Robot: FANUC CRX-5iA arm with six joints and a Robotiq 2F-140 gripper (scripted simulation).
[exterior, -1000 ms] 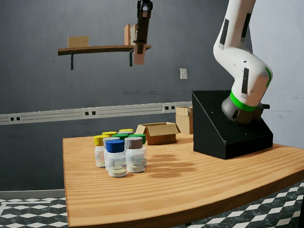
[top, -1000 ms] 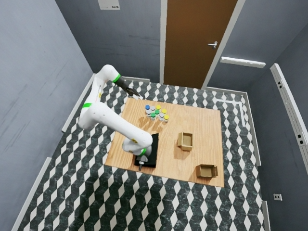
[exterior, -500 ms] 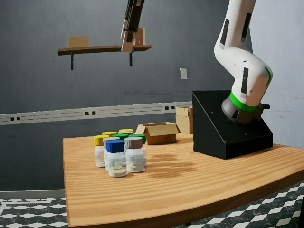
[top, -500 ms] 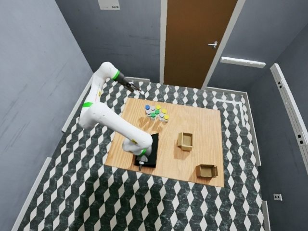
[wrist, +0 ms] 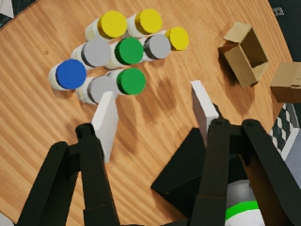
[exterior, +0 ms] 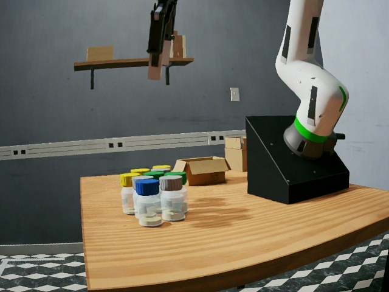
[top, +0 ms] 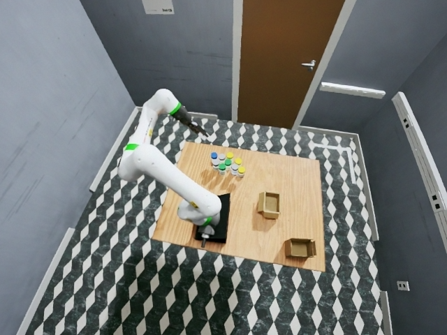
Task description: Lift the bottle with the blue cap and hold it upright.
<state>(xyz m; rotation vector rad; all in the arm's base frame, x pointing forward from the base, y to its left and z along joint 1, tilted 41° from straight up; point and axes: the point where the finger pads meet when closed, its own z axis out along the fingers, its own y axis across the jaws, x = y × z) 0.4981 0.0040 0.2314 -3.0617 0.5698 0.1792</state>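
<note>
Now: hand 32 cm above the yellow-capped bottle, 16 cm to the left of it and 6 cm short of it. The rest, counted from my hand: green-capped bottle: 32 cm below, 12 cm to the right, 5 cm behind.
</note>
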